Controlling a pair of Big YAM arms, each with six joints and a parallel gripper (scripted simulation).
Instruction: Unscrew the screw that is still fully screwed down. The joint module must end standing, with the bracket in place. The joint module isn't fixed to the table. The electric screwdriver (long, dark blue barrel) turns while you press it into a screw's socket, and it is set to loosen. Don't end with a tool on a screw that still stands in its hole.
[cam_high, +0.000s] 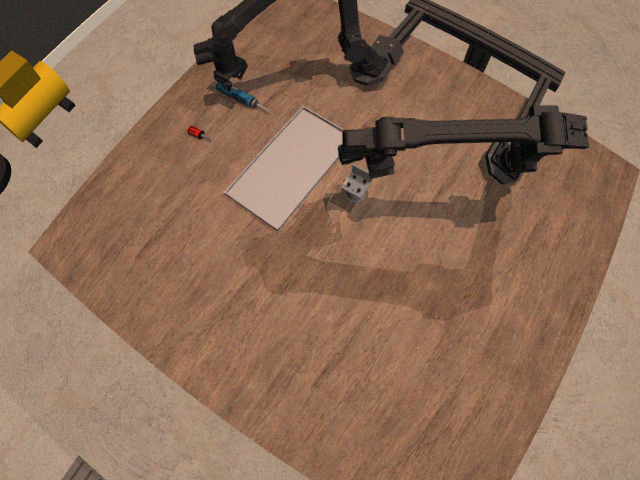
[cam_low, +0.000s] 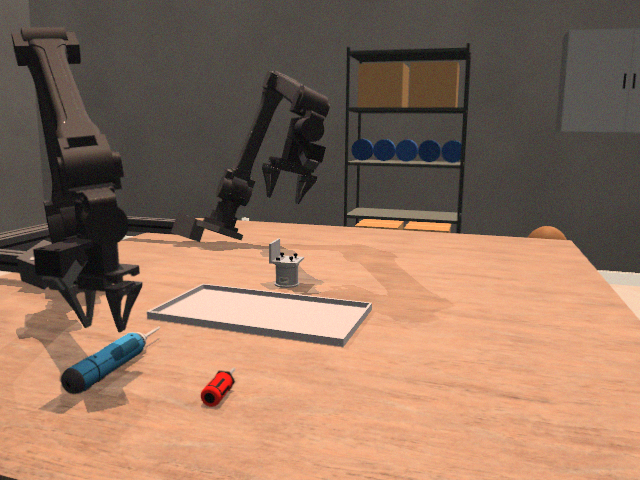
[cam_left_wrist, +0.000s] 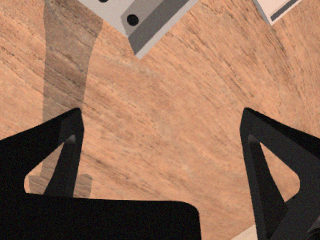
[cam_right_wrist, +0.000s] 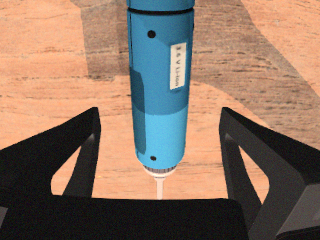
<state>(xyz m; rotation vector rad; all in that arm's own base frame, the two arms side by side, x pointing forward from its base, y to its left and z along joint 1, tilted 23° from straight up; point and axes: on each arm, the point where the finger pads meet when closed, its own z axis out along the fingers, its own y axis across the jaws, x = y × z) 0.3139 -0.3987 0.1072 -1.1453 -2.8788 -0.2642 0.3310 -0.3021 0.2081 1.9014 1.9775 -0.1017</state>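
Right now the pale l-shaped bracket is 140 mm below my left hand, 30 mm to the right of it and 20 mm ahead of it. Round my left hand: joint module: 190 mm below, 30 mm to the right, 20 mm ahead; then shallow grey tray: 250 mm to the right, 210 mm below, 80 mm ahead; then red manual screwdriver: 580 mm to the right, 200 mm below, 200 mm ahead.
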